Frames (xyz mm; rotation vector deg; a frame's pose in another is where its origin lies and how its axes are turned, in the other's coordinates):
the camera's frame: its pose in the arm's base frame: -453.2 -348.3 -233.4 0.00 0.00 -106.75
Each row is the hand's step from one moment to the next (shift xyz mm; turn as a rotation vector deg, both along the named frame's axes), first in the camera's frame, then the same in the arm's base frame.
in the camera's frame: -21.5 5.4 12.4 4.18 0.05 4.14
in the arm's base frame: 11.4 19.0 12.4 -1.16 -4.02 4.14
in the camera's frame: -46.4 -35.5 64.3 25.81 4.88 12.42
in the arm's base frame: -20.6 54.7 64.3 -2.77 -26.12 12.42
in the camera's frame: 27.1 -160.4 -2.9 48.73 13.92 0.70
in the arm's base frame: -161.4 20.3 -2.9 -0.71 -50.67 0.70
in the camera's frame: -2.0 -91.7 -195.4 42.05 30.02 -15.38
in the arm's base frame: -87.2 28.3 -195.4 16.63 -48.92 -15.38
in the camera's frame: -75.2 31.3 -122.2 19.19 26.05 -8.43
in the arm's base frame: 51.6 63.0 -122.2 19.41 -25.88 -8.43
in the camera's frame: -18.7 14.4 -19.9 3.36 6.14 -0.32
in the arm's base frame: 19.2 13.8 -19.9 4.91 -4.99 -0.32
